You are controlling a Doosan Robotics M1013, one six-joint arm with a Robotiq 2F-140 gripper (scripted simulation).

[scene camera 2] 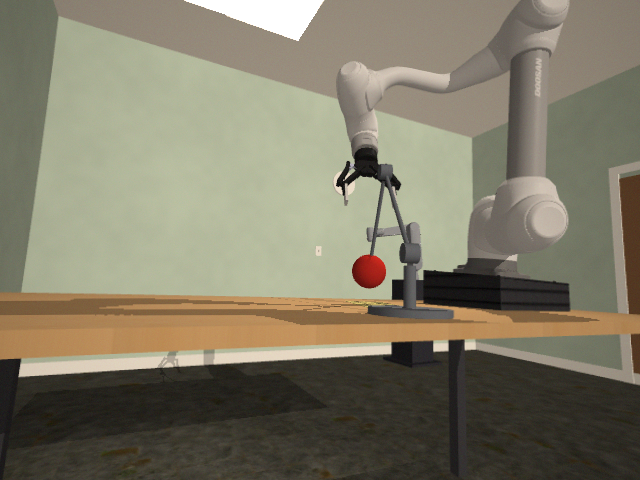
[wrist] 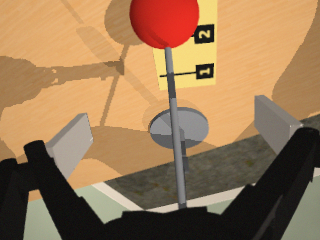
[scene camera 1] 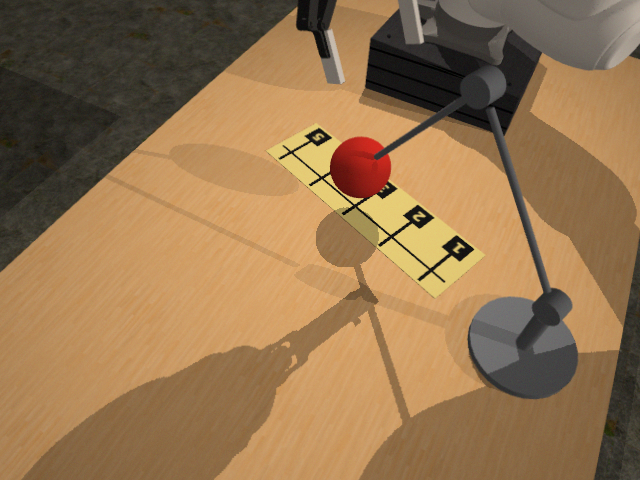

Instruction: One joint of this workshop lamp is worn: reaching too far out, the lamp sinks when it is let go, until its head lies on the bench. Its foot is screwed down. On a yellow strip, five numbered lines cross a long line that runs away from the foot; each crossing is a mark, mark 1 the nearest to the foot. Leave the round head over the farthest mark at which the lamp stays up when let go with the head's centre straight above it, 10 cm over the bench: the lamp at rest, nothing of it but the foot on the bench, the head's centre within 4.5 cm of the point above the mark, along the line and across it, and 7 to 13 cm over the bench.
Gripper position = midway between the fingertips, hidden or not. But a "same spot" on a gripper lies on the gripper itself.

my gripper: scene camera 2 370,204; wrist; scene camera 1
same spot on my gripper: (scene camera 1: pixel 319 26) = (wrist: pixel 39 191)
